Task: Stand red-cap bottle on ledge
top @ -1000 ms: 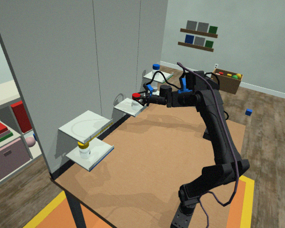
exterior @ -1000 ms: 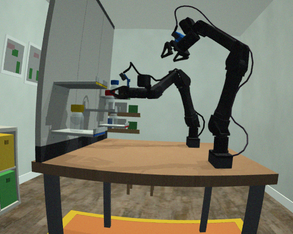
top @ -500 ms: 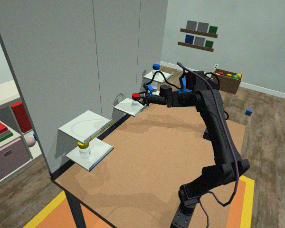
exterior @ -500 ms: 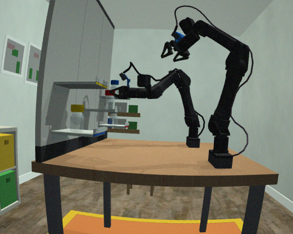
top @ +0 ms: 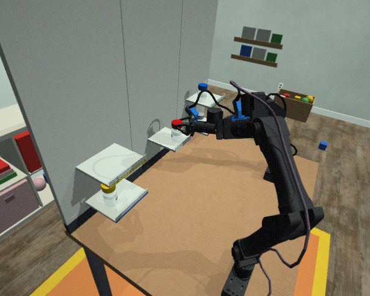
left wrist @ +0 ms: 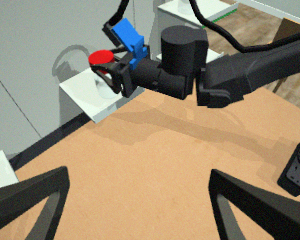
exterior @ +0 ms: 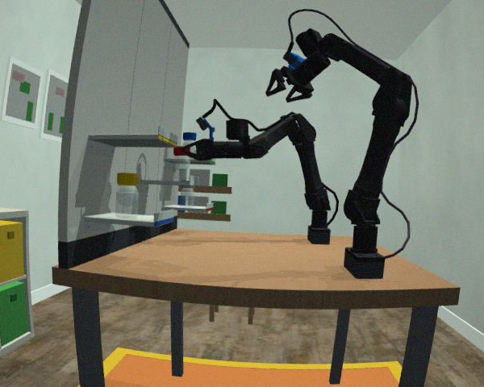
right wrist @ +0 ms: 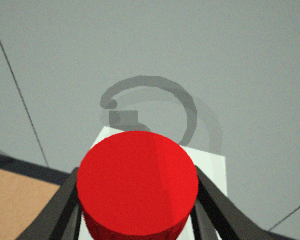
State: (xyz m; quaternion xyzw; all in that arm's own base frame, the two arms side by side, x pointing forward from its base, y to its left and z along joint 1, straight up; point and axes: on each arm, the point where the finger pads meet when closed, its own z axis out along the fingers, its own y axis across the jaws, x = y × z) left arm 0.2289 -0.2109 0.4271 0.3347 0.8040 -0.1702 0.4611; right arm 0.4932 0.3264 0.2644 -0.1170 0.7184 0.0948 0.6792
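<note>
The grey-capped bottle lies 340 mm to the right of my right hand, 150 mm below it and 20 mm ahead of it. Also, from my right hand: red-capped bottle: 50 mm below; blue-capped bottle: 340 mm to the right, 40 mm above, 20 mm ahead; grey wall panel: 140 mm ahead, 140 mm above, 10 mm to the right.
</note>
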